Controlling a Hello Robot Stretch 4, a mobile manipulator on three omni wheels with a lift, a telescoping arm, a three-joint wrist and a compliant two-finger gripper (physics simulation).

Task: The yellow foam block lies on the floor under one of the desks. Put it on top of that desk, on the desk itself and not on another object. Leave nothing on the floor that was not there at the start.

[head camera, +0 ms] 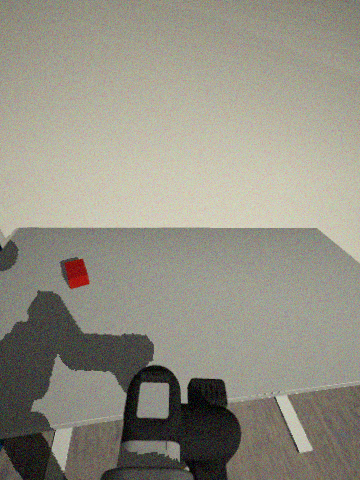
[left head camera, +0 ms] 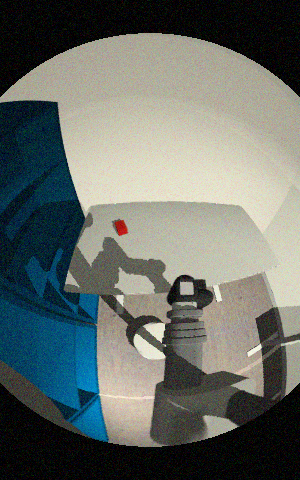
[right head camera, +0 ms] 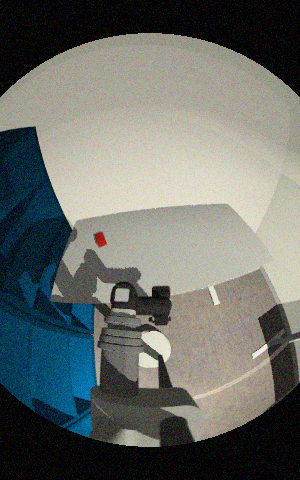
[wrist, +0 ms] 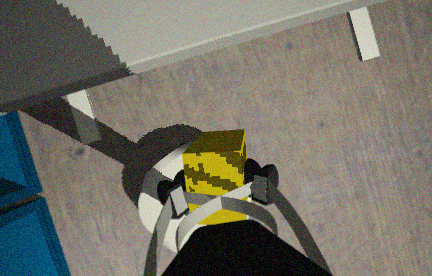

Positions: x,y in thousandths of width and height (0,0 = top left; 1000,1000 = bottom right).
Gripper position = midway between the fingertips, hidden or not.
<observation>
In view: my gripper (wrist: 503,650) and a yellow foam block (wrist: 494,596).
</observation>
